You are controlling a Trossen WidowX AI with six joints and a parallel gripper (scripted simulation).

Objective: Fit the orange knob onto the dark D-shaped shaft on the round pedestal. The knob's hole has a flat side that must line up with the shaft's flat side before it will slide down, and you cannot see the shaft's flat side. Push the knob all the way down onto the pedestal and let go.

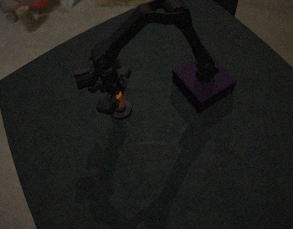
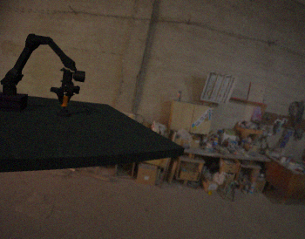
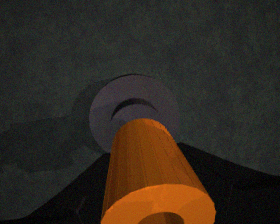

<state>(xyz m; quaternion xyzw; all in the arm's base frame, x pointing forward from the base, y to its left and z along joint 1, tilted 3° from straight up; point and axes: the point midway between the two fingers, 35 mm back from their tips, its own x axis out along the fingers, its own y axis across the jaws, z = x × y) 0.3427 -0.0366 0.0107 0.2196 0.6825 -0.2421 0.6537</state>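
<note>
The orange knob is 20 mm above my gripper tip. Round my gripper tip: dark shaft (40 mm below).
</note>
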